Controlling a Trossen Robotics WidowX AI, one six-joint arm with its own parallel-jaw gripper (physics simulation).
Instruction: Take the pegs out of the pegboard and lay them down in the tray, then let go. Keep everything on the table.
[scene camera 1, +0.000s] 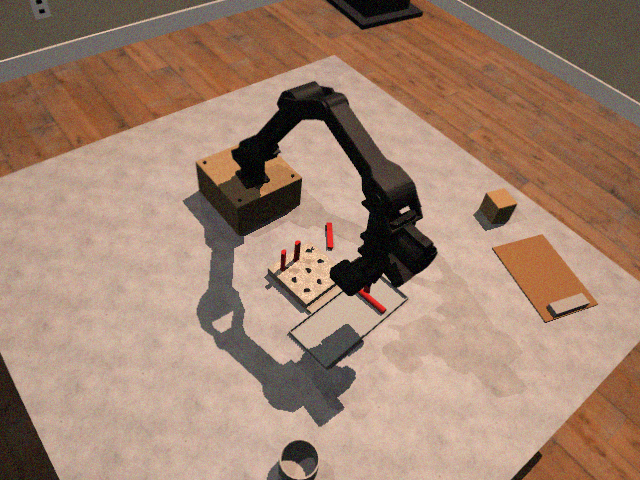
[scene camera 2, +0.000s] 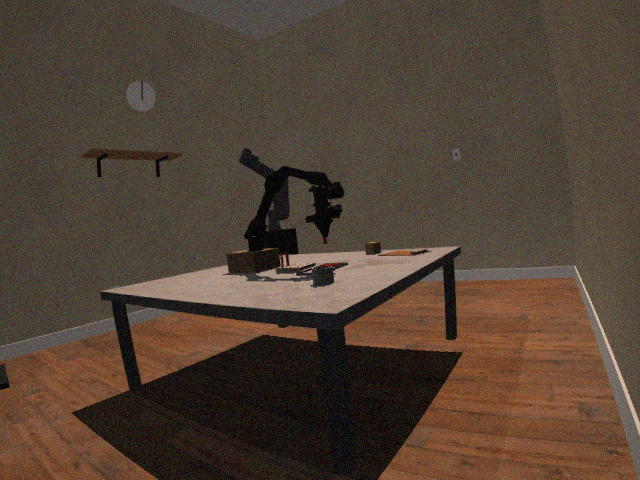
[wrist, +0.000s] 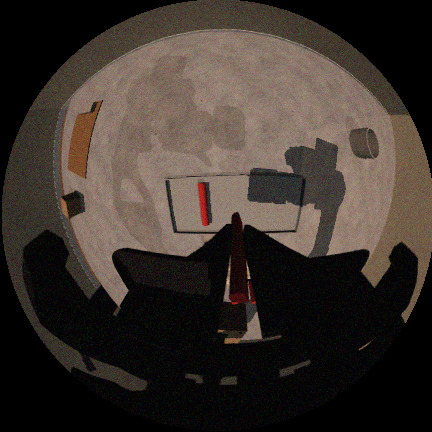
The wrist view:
gripper: 236, 229
flat brown board: 80, 138, on the table
dark cylinder: 363, 141, on the table
grey tray: 271, 203
